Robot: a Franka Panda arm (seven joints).
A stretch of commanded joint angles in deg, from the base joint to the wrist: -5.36, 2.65, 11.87, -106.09, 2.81, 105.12, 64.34; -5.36, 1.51, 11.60, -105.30, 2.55, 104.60, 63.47; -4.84, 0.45, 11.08, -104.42, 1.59, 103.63, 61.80; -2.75, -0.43, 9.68, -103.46, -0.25, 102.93, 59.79; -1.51, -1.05, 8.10, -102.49, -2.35, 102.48, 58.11; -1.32, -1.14, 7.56, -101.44, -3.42, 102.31, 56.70; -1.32, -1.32, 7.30, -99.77, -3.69, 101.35, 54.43; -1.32, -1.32, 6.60, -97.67, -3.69, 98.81, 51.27; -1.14, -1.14, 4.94, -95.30, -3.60, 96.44, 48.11; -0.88, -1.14, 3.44, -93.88, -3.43, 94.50, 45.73; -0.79, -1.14, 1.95, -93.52, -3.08, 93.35, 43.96; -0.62, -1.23, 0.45, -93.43, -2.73, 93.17, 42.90
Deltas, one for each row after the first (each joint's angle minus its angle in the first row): 0.00, -1.14, -0.27, 0.79, -0.26, -0.52, -0.87; 0.52, -2.20, -0.79, 1.67, -1.22, -1.49, -2.54; 2.61, -3.08, -2.19, 2.63, -3.06, -2.19, -4.55; 3.85, -3.70, -3.77, 3.60, -5.16, -2.64, -6.23; 4.04, -3.79, -4.31, 4.65, -6.23, -2.81, -7.64; 4.04, -3.97, -4.57, 6.32, -6.50, -3.77, -9.91; 4.04, -3.97, -5.27, 8.42, -6.50, -6.31, -13.07; 4.22, -3.79, -6.93, 10.79, -6.41, -8.68, -16.23; 4.48, -3.79, -8.43, 12.21, -6.24, -10.62, -18.61; 4.57, -3.79, -9.92, 12.57, -5.89, -11.77, -20.38; 4.74, -3.88, -11.42, 12.66, -5.54, -11.95, -21.44
